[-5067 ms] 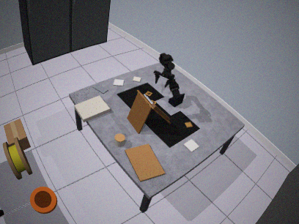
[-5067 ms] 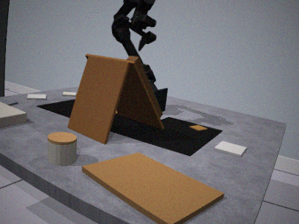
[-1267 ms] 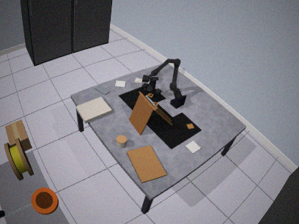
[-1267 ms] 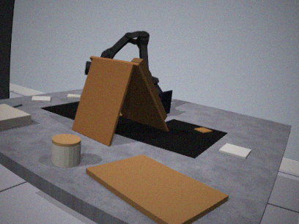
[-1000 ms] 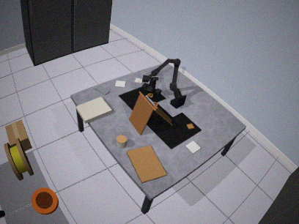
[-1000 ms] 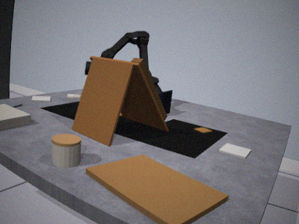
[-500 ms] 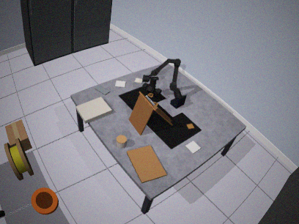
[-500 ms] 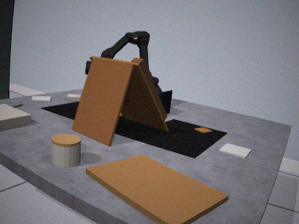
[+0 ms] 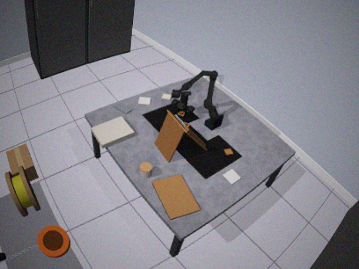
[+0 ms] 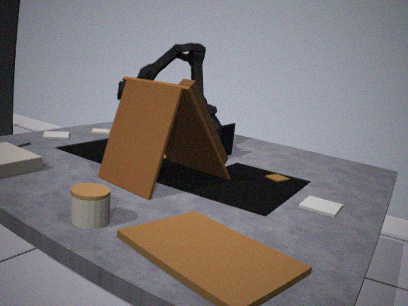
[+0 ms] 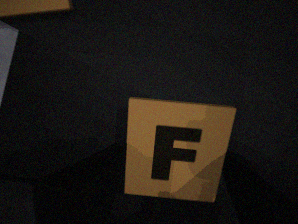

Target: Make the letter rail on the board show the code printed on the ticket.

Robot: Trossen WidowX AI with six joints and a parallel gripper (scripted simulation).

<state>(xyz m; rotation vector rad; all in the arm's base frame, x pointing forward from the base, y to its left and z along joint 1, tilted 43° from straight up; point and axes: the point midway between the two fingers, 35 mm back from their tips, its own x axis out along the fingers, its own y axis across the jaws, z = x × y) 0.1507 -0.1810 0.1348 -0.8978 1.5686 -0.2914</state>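
The white ticket is 150 mm ahead of my gripper tip, 280 mm to the left of it and 80 mm above it. The rest, counted from my gripper tip: grey card 380 mm ahead, 320 mm to the right, 10 mm below; then cream card 40 mm behind, 260 mm to the right, 10 mm below; then black mat 50 mm ahead, 220 mm to the left, 10 mm below.
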